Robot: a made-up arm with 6 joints.
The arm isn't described. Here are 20 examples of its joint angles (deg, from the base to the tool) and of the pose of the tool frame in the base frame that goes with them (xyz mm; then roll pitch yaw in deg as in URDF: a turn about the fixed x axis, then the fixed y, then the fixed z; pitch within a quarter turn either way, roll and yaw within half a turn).
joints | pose
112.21 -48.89 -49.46 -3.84 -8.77 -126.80 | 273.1 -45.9 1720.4 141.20 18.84 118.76
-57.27 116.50 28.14 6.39 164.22 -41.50 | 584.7 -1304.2 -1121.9 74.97 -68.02 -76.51
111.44 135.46 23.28 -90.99 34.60 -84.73 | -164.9 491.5 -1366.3 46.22 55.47 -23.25
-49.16 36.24 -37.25 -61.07 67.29 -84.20 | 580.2 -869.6 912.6 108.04 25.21 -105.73
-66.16 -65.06 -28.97 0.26 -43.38 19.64 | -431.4 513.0 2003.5 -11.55 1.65 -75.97
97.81 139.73 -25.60 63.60 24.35 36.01 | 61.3 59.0 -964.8 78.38 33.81 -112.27
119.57 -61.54 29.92 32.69 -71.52 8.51 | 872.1 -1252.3 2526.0 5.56 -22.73 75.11
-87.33 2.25 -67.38 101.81 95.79 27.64 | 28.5 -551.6 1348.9 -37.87 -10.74 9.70
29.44 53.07 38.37 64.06 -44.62 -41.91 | 2078.1 1120.4 1521.2 -34.10 19.79 -24.09
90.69 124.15 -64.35 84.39 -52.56 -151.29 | 13.8 269.5 -305.0 -114.92 -17.73 -28.22
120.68 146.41 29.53 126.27 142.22 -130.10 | -388.7 403.4 -1705.3 169.64 -56.27 -133.43
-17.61 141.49 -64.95 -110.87 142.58 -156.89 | 104.0 24.9 81.9 41.82 13.68 -63.12
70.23 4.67 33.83 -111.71 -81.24 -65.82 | 348.5 1146.3 2617.5 135.17 -13.23 168.33
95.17 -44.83 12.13 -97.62 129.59 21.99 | 16.2 -393.9 2622.0 128.00 46.79 -9.32
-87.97 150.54 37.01 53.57 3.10 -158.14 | -156.9 -471.5 -1765.9 -72.02 57.05 85.93
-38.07 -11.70 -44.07 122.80 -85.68 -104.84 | 581.7 -297.8 1825.4 -9.82 -30.41 -115.95
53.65 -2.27 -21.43 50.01 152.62 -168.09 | 695.5 756.0 2097.4 63.92 -27.29 -161.37
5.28 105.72 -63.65 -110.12 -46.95 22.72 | 442.8 79.8 191.1 -96.23 11.90 142.71
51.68 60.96 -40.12 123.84 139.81 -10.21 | 759.0 1113.4 382.3 48.96 -50.56 145.72
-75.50 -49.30 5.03 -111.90 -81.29 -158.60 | -74.8 453.6 2449.8 -161.30 -20.06 39.31
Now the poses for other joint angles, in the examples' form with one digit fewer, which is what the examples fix.
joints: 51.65 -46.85 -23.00 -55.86 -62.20 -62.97
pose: 28 -178 2075 124.9 26.1 104.2
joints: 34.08 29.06 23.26 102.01 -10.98 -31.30
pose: 1485 1104 2125 -62.5 -7.6 21.7
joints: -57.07 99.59 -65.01 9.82 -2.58 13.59
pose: 147 -556 69 168.4 18.8 133.2
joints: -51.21 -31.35 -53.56 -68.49 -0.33 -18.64
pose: -61 -109 1512 94.9 33.2 -53.8
